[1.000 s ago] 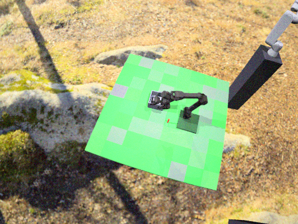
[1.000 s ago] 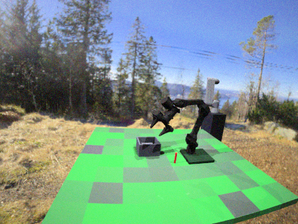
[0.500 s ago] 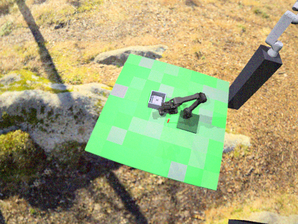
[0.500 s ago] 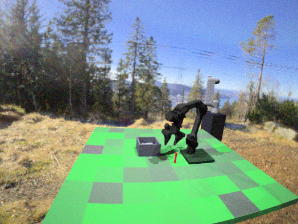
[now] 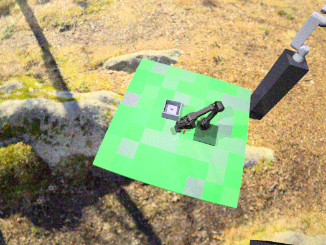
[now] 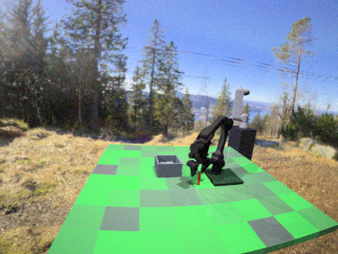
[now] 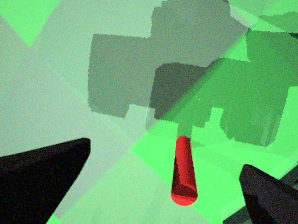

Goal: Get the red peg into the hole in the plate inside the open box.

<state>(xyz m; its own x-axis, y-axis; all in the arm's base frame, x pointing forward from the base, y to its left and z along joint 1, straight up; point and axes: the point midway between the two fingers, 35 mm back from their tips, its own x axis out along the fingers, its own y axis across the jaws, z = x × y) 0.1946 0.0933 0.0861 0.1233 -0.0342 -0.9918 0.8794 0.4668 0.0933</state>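
The red peg is 30 mm below my gripper tip, 20 mm behind it and 10 mm to the left of it. From my gripper tip the other things lie so: grey box: 200 mm to the right, 130 mm ahead, 40 mm below.
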